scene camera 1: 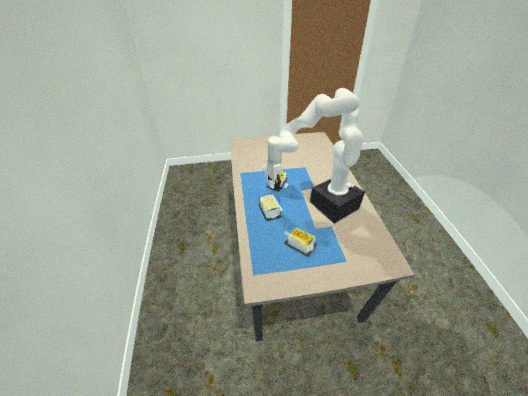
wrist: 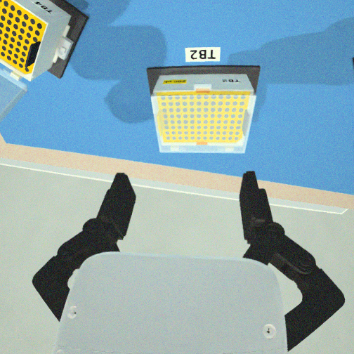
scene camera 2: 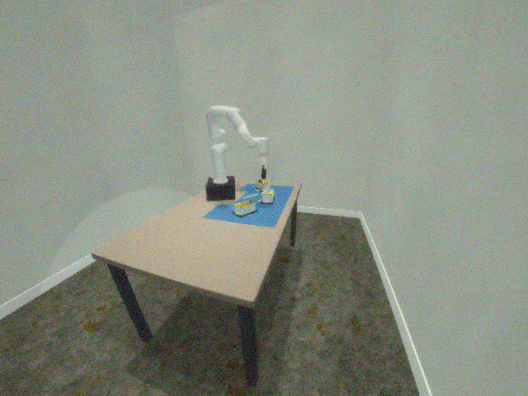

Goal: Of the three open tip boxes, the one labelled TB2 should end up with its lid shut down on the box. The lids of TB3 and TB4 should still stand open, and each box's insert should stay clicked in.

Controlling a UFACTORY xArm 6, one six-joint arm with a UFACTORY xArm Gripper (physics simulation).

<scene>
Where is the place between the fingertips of my gripper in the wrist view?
At 184, 183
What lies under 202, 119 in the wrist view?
A clear lid.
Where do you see a blue mat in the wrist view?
At 101, 106
</scene>
